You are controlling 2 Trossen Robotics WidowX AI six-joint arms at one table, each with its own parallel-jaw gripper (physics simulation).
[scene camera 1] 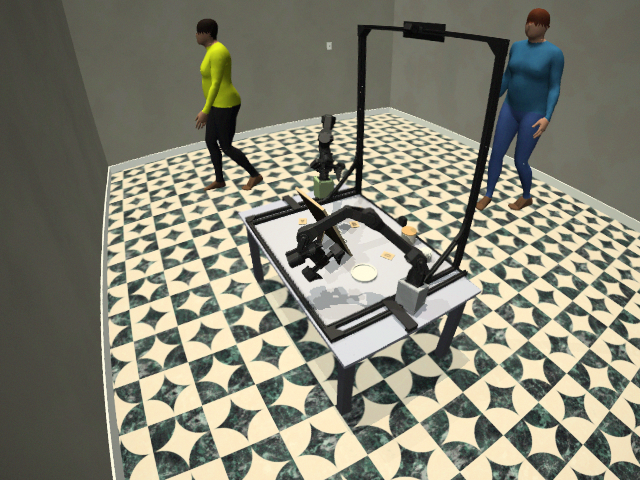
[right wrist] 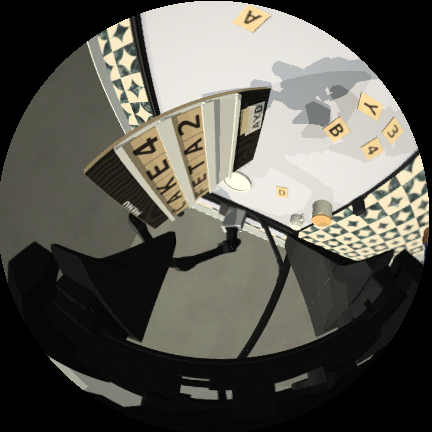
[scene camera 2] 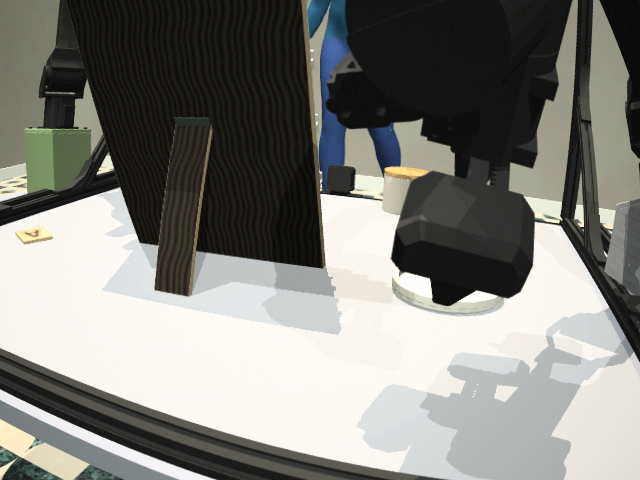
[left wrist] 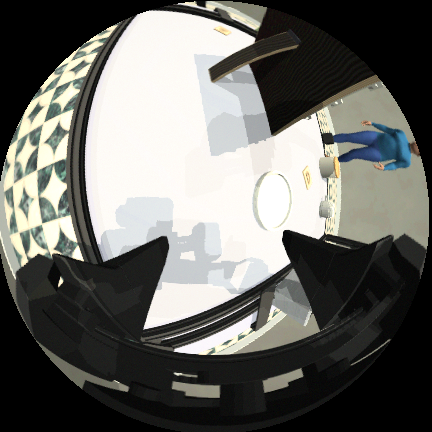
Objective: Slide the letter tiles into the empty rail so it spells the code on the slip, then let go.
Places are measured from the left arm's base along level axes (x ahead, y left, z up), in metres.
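Pixels of known places: left gripper, fingertip midpoint: [scene camera 1: 330, 271] [left wrist: 226, 239]; right gripper, fingertip midpoint: [scene camera 1: 331, 180] [right wrist: 232, 239]; left arm's base, origin of the base link: [scene camera 1: 414, 282] [right wrist: 231, 228]; right arm's base, origin of the base link: [scene camera 2: 57, 128].
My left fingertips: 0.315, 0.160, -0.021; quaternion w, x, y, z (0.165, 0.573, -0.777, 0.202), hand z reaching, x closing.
Ahead of a thing's pixels: the offset from my left fingertips to its middle, as dx, dy, dz. "spot": to the spot under its first point.
A tilted dark board {+0.225, -0.137, +0.031} [scene camera 1: 319, 209] [scene camera 2: 232, 155] [left wrist: 310, 65] [right wrist: 112, 170] stands on a rear leg. In the right wrist view its rails hold CAKE4 and FETA2; the empty rail {+0.207, -0.214, +0.029} [right wrist: 227, 135] is beside a slip {+0.241, -0.263, -0.064} [right wrist: 257, 116] showing AYD. Flat on the table lie tile A {+0.481, -0.282, -0.097} [scene camera 1: 302, 221] [scene camera 2: 33, 235] [left wrist: 222, 30] [right wrist: 251, 18], tile D {-0.053, -0.357, -0.097} [scene camera 1: 387, 255] [left wrist: 307, 177] [right wrist: 282, 192], and tiles B {+0.248, -0.456, -0.097} [right wrist: 336, 130], Y [right wrist: 370, 105], 3 [right wrist: 392, 130] and 4 {+0.245, -0.569, -0.097} [right wrist: 372, 149]. My left gripper [scene camera 1: 326, 264] [scene camera 2: 462, 237] [left wrist: 226, 239] is open behind the board. My right gripper [scene camera 1: 328, 170] is open, away from the board's front.
A round white dish {-0.049, -0.171, -0.092} [scene camera 1: 363, 272] [scene camera 2: 449, 304] [left wrist: 256, 200] [right wrist: 237, 181] lies near the left arm. A lidded canister {-0.059, -0.533, -0.066} [scene camera 1: 408, 235] [scene camera 2: 395, 196] [left wrist: 326, 167] [right wrist: 322, 212], a small jar {-0.194, -0.469, -0.072} [left wrist: 325, 209] [right wrist: 297, 220] and a black block {spot: +0.048, -0.626, -0.070} [scene camera 2: 341, 179] [right wrist: 359, 206] stand by the far edge.
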